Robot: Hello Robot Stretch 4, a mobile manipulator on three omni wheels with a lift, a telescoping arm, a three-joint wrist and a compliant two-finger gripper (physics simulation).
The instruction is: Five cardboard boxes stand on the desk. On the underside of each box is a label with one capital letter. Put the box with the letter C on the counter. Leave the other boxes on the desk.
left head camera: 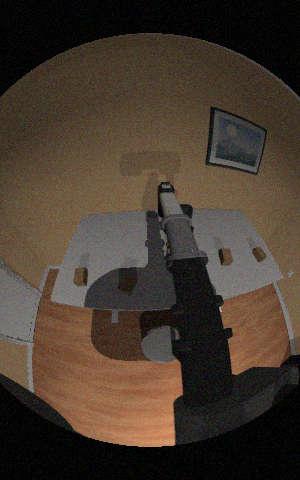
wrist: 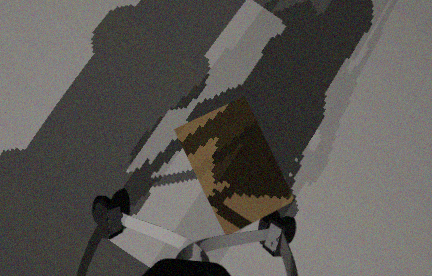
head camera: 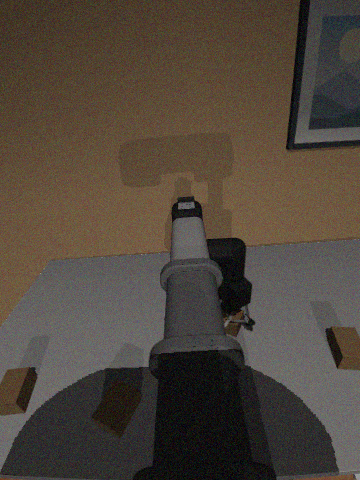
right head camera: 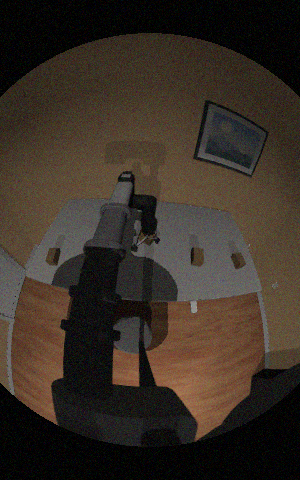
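Where they show: gripper, fingertip midpoint: (wrist: 197,213) (right head camera: 145,246); robot's base at its link origin: (left head camera: 161,342) (right head camera: 131,333).
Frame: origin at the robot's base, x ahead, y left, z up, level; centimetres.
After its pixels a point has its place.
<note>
My gripper (head camera: 239,321) (right head camera: 145,244) {x 52.4, y -9.1, z 92.3 cm} (wrist: 197,213) {x 52.4, y -9.1, z 92.3 cm} is open, with its fingers wide apart. A brown cardboard box (head camera: 233,328) {x 53.6, y -10.4, z 95.6 cm} (right head camera: 147,236) {x 55.5, y -9.9, z 97.2 cm} (wrist: 245,165) {x 58.4, y -9.4, z 97.2 cm} lies on the desk (head camera: 285,285) {x 72.4, y -32.2, z 92.2 cm} (left head camera: 120,235) {x 70.4, y 25.4, z 92.2 cm} (right head camera: 175,220) {x 76.0, y -29.4, z 92.2 cm} (wrist: 380,200) {x 63.7, y -24.5, z 92.2 cm} just beyond the fingertips. It is turned at an angle in the wrist view, its near end by the right fingertip. Two boxes stand to the left, one lit (head camera: 14,390) {x 37.4, y 43.7, z 97.2 cm} (left head camera: 80,276) {x 37.4, y 43.6, z 97.2 cm} (right head camera: 53,256) {x 37.4, y 42.5, z 96.9 cm}, one in shadow (head camera: 119,406) {x 33.8, y 17.3, z 97.2 cm} (left head camera: 127,282) {x 34.3, y 17.9, z 97.2 cm}. Two stand to the right, a nearer one (head camera: 348,347) {x 43.9, y -36.8, z 97.2 cm} (left head camera: 225,256) {x 43.8, y -36.2, z 97.2 cm} (right head camera: 197,256) {x 43.8, y -37.0, z 97.2 cm} and a farther one (left head camera: 258,254) {x 41.9, y -65.5, z 96.2 cm} (right head camera: 238,260) {x 41.3, y -66.1, z 97.2 cm}. No letter shows.
A pale surface (left head camera: 15,302) {x 17.4, y 180.2, z 42.1 cm} (right head camera: 7,287) {x 10.5, y 180.2, z 25.2 cm} shows at the far left; I cannot tell whether it is the counter. A grey round object (left head camera: 159,345) {x -1.3, y 2.8, z 18.7 cm} (right head camera: 132,336) {x -1.7, y -2.0, z 18.7 cm} is below the desk's front edge. A framed picture (head camera: 335,75) {x 98.5, y -50.5, z 154.7 cm} (left head camera: 237,142) {x 98.6, y -62.1, z 154.5 cm} (right head camera: 230,140) {x 98.6, y -61.0, z 153.7 cm} hangs on the wall behind.
</note>
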